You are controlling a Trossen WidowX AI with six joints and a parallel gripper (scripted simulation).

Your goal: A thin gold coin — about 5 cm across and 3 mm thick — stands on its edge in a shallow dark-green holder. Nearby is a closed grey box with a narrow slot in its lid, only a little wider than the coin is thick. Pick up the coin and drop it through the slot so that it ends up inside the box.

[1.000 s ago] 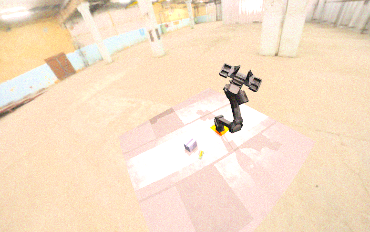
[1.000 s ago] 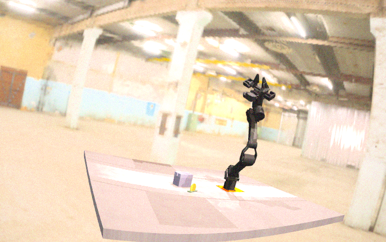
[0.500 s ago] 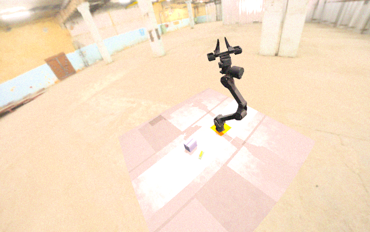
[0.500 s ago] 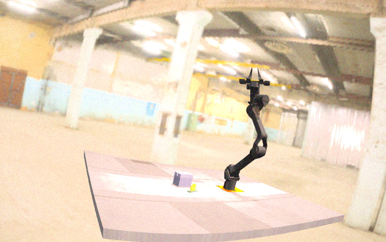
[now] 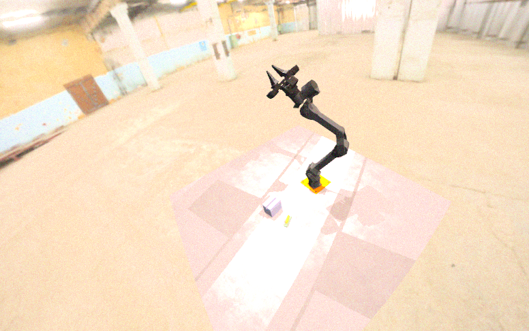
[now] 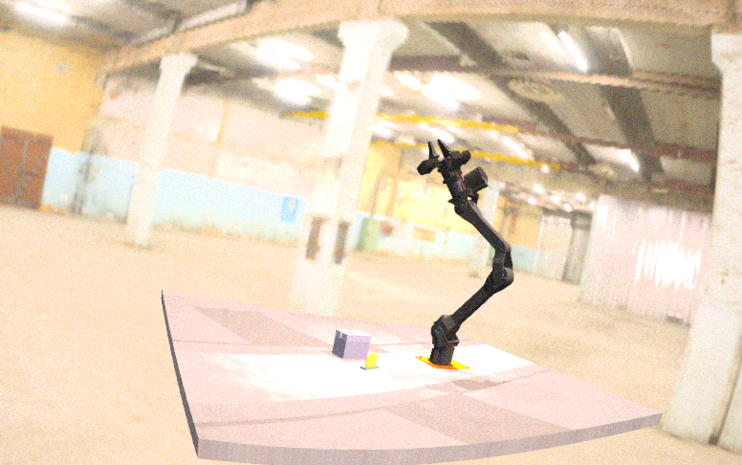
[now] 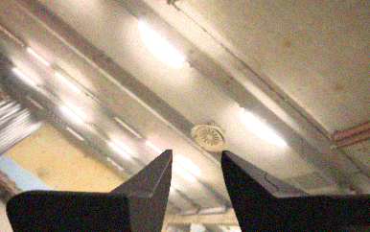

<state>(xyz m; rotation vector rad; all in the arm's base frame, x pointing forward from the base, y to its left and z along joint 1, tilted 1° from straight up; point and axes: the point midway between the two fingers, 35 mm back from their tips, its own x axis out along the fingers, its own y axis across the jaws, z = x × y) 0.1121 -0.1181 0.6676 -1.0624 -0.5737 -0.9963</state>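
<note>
The gold coin is 67 cm below my gripper tip, 26 cm to the left of it and 16 cm ahead of it.
</note>
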